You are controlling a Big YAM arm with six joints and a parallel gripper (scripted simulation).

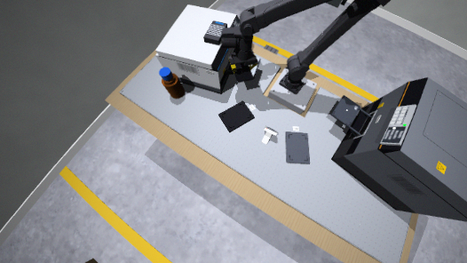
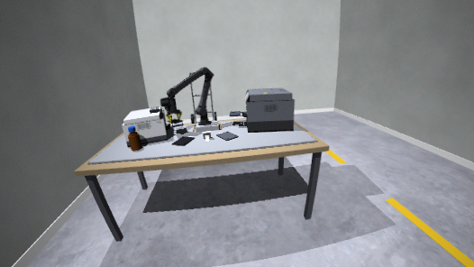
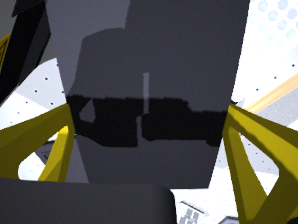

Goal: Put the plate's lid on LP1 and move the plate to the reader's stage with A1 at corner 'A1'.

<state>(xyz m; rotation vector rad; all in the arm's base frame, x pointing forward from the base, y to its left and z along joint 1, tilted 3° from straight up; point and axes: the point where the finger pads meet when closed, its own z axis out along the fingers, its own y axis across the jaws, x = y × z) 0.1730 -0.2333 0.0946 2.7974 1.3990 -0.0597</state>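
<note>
My hand is 180 mm short of the black bench pad, 100 mm to the right of it and 130 mm above it. Round my hand: white well plate (90 mm behind, 10 mm to the right, 40 mm below); then brown capped bottle (270 mm ahead, 270 mm to the right, 20 mm below); then glossy lid (right at my hand).
</note>
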